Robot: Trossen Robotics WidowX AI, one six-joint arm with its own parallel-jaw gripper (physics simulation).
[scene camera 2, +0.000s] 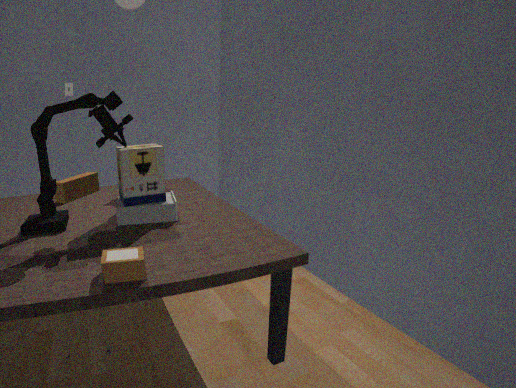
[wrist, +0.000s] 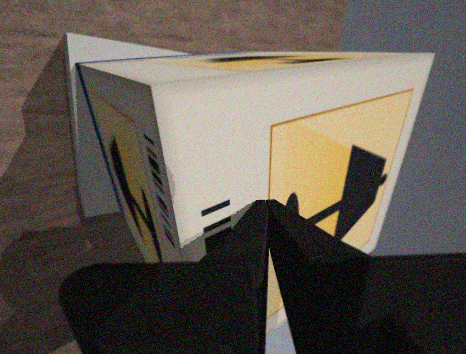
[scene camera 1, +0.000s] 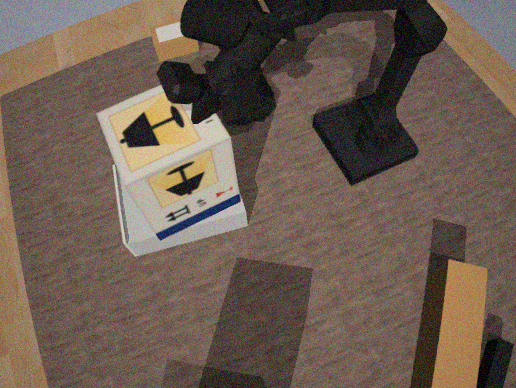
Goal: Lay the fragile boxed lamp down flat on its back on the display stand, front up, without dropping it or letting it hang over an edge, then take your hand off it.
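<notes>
The boxed lamp, white with yellow lamp pictures, stands tall on the display stand, its dark blue band at the bottom. The lamp picture on the side facing scene camera 2 is upside down. Another lamp picture covers part of the top face. The low, light grey stand has a thin raised lip on the side away from the arm base. My gripper is shut and empty. Its tips are at the box's top, near the arm-side edge; whether they touch is unclear.
A small orange block with a white top lies near a table edge. A long wooden block lies across the table, with a black object beside it. The arm's square base stands beside the stand.
</notes>
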